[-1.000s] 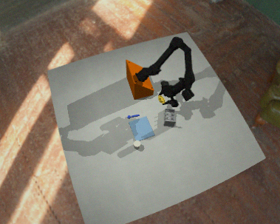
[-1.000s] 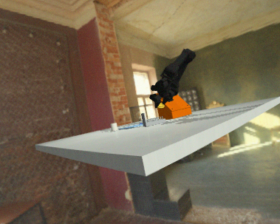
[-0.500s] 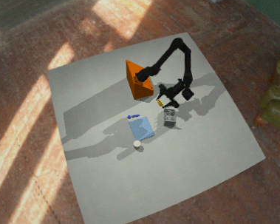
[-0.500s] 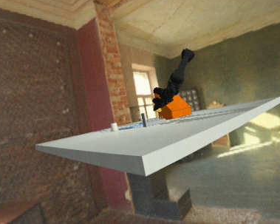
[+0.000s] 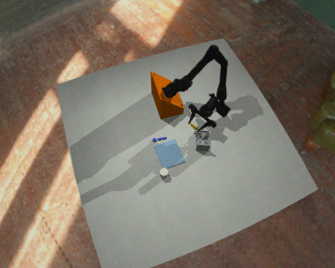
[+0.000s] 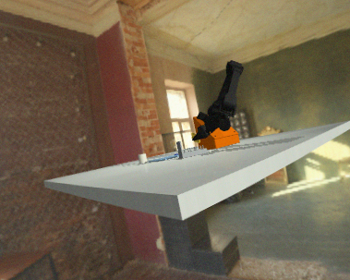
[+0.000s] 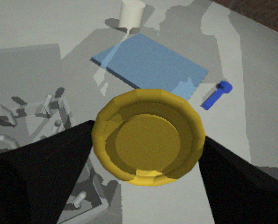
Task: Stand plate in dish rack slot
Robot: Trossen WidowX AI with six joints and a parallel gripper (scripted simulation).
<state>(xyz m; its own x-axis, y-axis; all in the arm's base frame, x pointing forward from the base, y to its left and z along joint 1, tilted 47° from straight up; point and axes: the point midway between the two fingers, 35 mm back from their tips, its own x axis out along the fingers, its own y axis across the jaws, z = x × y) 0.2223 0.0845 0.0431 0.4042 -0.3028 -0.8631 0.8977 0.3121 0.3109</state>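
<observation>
My gripper tip is 7 cm short of the grey dish rack, 4 cm to the right of it and 5 cm above it. Also, from my gripper tip: blue spoon 4 cm behind, 20 cm to the right, 7 cm below; yellow plate 1 cm to the left; small white cup 17 cm ahead, 25 cm to the right, 5 cm below.
</observation>
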